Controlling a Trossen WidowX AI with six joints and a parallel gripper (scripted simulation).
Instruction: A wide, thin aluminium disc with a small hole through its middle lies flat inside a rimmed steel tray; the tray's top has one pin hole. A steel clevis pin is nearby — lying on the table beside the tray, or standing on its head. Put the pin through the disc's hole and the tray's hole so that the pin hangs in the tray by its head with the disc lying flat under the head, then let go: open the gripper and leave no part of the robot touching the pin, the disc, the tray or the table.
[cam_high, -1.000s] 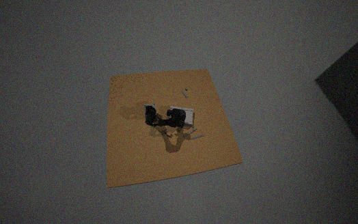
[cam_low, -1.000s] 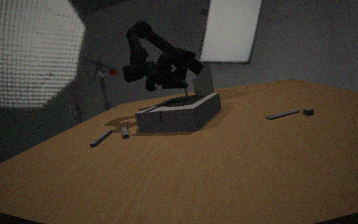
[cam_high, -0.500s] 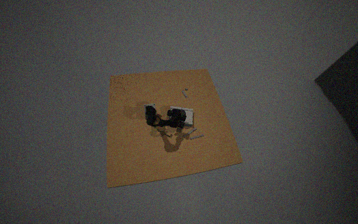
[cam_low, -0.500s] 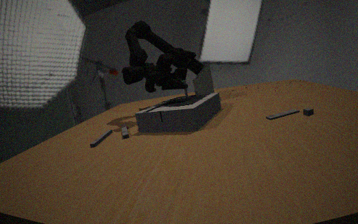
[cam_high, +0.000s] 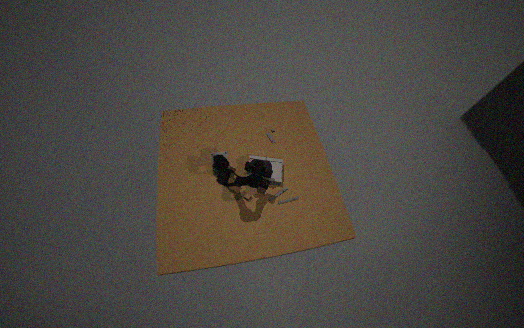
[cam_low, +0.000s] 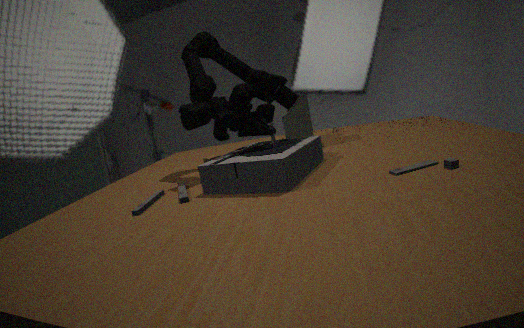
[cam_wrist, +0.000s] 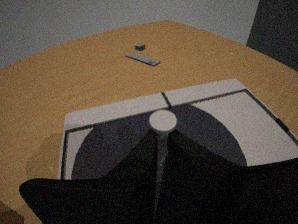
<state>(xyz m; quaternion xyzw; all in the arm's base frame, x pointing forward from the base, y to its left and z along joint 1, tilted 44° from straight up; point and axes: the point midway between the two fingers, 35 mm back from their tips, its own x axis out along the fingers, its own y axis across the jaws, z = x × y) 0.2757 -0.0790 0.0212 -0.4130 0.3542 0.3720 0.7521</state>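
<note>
Now: gripper tip 1 cm above the steel clevis pin. Round my gripper tip: dark aluminium disc: 3 cm below; then rimmed steel tray: 5 cm below, 2 cm to the right, 2 cm ahead; then small block: 35 cm to the left, 18 cm ahead, 8 cm below.
</note>
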